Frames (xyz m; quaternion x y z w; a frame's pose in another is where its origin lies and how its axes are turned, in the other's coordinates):
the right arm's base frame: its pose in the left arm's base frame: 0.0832 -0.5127 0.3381 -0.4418 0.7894 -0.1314 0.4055
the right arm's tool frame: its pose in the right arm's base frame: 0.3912 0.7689 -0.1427 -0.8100 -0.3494 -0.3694 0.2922
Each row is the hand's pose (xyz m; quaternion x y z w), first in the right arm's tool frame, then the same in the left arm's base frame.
Working: the right arm's tool frame: its pose in the left arm's base frame: -0.5889 -0.4066 -0.2111 0.7950 -0.0322 -0.6056 0.0121

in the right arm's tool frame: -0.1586 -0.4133 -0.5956 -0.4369 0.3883 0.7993 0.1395
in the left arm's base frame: -0.0418 0.0044 0.0760 0.3150 -0.3707 0.2198 0.8456
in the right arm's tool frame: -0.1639 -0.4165 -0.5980 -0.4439 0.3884 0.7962 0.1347
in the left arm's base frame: -0.0408 0.0079 0.0816 0.3113 -0.3638 0.2226 0.8492
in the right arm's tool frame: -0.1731 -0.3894 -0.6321 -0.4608 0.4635 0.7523 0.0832
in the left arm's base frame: -0.0113 -0.0192 0.1011 0.3170 -0.3161 0.3124 0.8378
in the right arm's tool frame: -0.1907 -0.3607 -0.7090 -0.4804 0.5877 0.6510 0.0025
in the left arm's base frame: 0.0571 -0.0482 0.1402 0.3311 -0.2196 0.4581 0.7951
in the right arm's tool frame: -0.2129 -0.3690 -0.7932 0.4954 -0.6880 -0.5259 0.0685
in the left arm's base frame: 0.1327 -0.0401 0.1835 0.3392 -0.1076 0.5789 0.7337
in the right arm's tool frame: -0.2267 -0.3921 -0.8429 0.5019 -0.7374 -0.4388 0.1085
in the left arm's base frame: 0.1778 -0.0171 0.2086 0.3401 -0.0325 0.6411 0.6872
